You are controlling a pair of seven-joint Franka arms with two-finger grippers.
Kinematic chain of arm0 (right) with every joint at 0, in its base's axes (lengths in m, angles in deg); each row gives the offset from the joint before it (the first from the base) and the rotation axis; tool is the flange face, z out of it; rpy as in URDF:
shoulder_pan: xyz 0 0 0.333 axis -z
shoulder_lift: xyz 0 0 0 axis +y
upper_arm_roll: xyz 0 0 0.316 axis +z
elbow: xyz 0.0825 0 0 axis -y
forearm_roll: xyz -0.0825 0 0.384 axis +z
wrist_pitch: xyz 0 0 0 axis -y
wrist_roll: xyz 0.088 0 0 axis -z
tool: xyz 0 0 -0.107 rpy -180 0 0
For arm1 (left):
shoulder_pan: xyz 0 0 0.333 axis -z
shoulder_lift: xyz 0 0 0 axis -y
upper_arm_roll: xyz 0 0 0.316 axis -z
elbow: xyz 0.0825 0 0 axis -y
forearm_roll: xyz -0.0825 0 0.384 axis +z
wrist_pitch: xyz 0 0 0 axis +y
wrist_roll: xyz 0.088 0 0 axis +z
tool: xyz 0 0 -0.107 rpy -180 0 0
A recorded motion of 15 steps. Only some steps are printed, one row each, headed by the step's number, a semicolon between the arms.
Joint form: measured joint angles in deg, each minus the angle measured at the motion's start. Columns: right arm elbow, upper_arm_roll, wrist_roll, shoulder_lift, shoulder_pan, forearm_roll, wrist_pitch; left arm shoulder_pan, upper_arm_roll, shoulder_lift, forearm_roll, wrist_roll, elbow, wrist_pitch.
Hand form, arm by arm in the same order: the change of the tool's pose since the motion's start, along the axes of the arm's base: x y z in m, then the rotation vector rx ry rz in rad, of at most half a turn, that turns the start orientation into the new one. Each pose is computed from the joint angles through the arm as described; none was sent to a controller.
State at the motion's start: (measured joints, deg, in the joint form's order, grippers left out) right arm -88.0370 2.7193 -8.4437 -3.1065 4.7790 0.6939 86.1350; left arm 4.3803 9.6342 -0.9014 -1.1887 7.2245 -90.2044 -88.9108
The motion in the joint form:
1: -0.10 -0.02 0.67 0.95 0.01 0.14 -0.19; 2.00 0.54 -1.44 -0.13 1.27 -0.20 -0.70
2: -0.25 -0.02 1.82 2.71 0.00 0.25 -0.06; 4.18 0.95 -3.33 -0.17 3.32 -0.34 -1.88
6: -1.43 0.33 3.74 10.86 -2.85 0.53 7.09; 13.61 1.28 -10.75 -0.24 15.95 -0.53 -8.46
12: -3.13 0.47 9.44 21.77 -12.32 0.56 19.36; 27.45 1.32 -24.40 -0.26 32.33 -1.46 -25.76
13: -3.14 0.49 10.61 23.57 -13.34 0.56 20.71; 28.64 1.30 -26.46 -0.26 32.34 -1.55 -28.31
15: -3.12 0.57 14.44 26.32 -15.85 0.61 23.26; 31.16 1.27 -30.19 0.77 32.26 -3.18 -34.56
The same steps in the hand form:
1: 0.0050 -0.0004 -0.0099 0.0041 0.0216 -0.0120; 0.0013 -0.0251 -0.0145 -0.0012 0.0175 -0.0218
2: 0.0148 -0.0009 -0.0275 0.0083 0.0528 -0.0318; 0.0039 -0.0513 -0.0324 -0.0012 0.0337 -0.0306
6: 0.0654 0.0288 -0.1081 0.0181 0.0916 -0.0123; 0.0019 -0.1550 -0.1006 0.0004 0.0616 0.0245
12: 0.1067 0.1355 -0.2236 0.0172 0.1014 0.0493; -0.0367 -0.3101 -0.2355 -0.0362 0.0545 0.0900
13: 0.1101 0.1480 -0.2423 0.0158 0.1101 0.0460; -0.0413 -0.3238 -0.2564 -0.0447 0.0535 0.0741
15: 0.1121 0.1785 -0.2702 0.0138 0.1153 0.0221; -0.0577 -0.3481 -0.3038 -0.0517 0.0386 0.0283

